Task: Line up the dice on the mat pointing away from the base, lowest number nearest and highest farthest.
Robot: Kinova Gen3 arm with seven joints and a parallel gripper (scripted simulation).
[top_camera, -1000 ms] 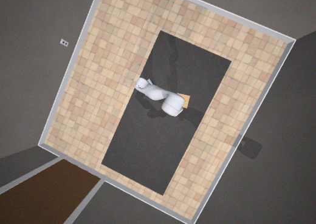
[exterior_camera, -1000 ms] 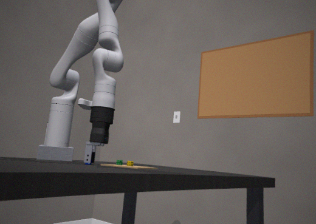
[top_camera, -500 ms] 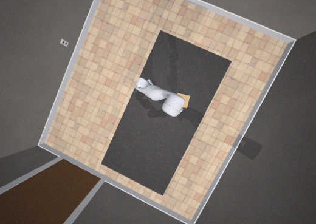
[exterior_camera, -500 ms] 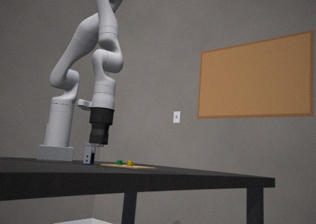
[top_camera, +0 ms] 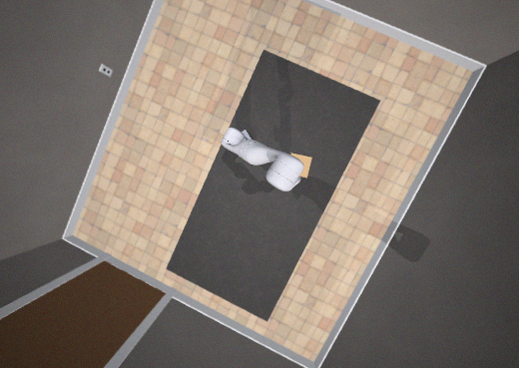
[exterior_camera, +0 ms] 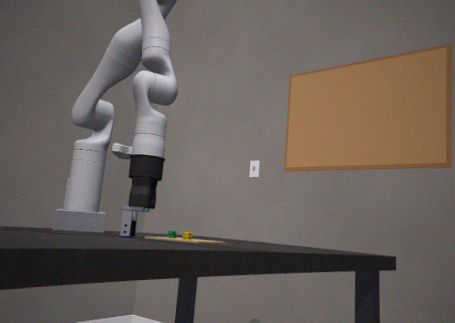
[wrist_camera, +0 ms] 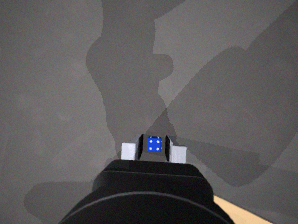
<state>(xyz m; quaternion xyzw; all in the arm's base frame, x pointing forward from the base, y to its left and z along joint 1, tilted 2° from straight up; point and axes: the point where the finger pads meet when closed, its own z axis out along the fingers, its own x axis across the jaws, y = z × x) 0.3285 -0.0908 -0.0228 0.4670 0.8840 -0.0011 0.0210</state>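
The blue die lies 1 cm below my hand. Also, from my hand: green die 2 cm ahead, 11 cm to the left, 1 cm below; then mat 7 cm ahead, 12 cm to the left, 2 cm below; then yellow die 7 cm ahead, 12 cm to the left, 1 cm below.
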